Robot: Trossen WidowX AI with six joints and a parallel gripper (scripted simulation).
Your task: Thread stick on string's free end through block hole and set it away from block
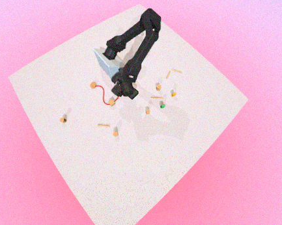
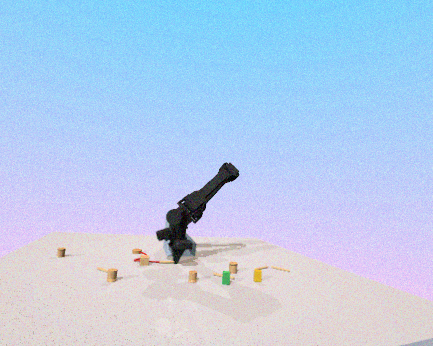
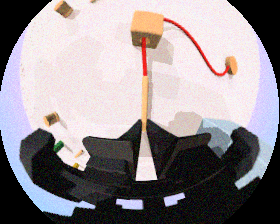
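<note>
Now: gripper tip 4 cm to the left of the thin wooden stick and 1 cm below it. The rest, counted from my gripper tip: green piece 25 cm ahead, 9 cm to the left, 2 cm above; then round wooden button 19 cm behind, 12 cm to the right, 1 cm above; then wooden block 12 cm to the right, 2 cm above.
</note>
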